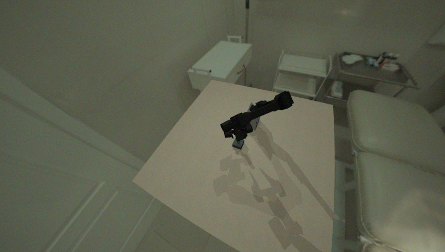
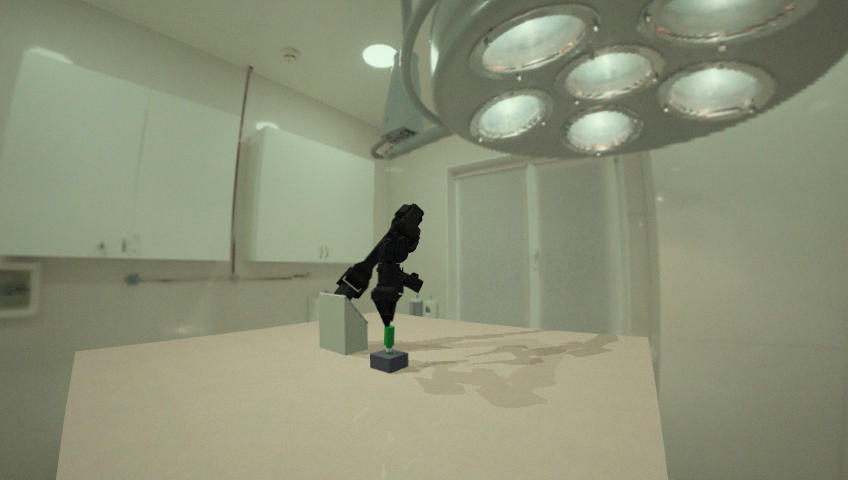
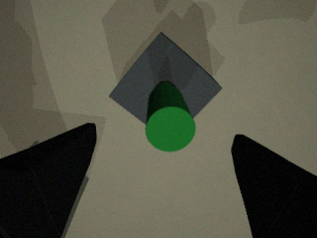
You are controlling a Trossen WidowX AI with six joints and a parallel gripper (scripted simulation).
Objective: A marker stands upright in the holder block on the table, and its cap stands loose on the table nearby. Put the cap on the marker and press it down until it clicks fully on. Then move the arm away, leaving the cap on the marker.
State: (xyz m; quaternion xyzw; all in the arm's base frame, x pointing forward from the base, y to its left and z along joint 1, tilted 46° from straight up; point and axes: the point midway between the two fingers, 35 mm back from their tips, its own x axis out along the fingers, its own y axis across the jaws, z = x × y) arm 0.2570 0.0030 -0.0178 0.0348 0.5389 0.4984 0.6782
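Now: gripper tip 3 cm above the green cap. From my gripper tip the other things lie so: holder block 10 cm below.
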